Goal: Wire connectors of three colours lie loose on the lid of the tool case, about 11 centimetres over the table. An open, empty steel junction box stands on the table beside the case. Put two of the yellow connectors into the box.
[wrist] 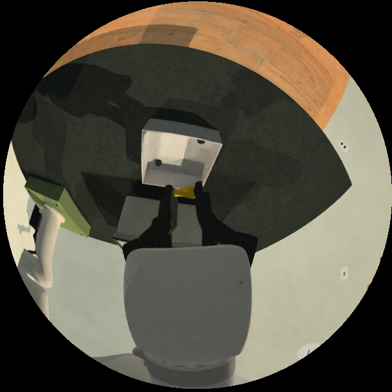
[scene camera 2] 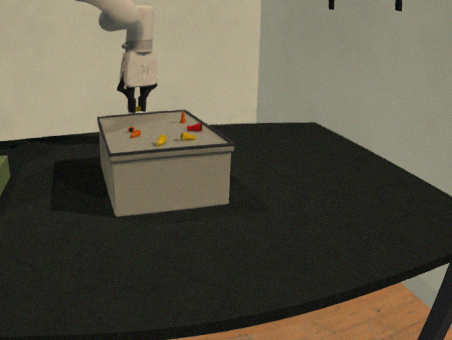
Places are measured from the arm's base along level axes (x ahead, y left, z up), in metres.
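Pixels of known places: gripper, between the fingertips: [scene camera 2: 136, 111].
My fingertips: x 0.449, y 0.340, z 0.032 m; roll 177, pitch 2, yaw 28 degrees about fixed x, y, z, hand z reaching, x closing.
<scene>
Behind a point stands the place of what it marks.
My gripper [scene camera 2: 138, 109] @[x 0.449, y 0.340, z 0.031 m] [wrist: 185, 190] is shut on a yellow connector [wrist: 185, 191] and points down. In the wrist view it is at the near rim of the open steel junction box [wrist: 181, 128], between box and tool case [scene camera 2: 172, 182] @[x 0.487, y -0.107, z -0.001 m] [wrist: 137, 215]; its height over the rim is hard to tell. No connector shows inside the box. The box does not show in the scene view, where the gripper is behind the case. Two yellow connectors [scene camera 2: 161, 140] @[x 0.472, y -0.077, z 0.064 m] [scene camera 2: 188, 136] @[x 0.522, y -0.057, z 0.064 m] lie on the lid.
On the lid are also a red connector [scene camera 2: 195, 127] @[x 0.547, y 0.003, z 0.064 m], an upright orange one [scene camera 2: 183, 118] @[x 0.536, y 0.077, z 0.066 m] and two orange ones [scene camera 2: 135, 133] @[x 0.429, y -0.015, z 0.063 m] [scene camera 2: 131, 129] @[x 0.422, y 0.016, z 0.063 m] at its left. A green block [scene camera 2: 4, 172] @[x 0.111, y 0.071, z -0.027 m] [wrist: 75, 212] is at the left, with a pale arm part [wrist: 48, 240] by it.
</scene>
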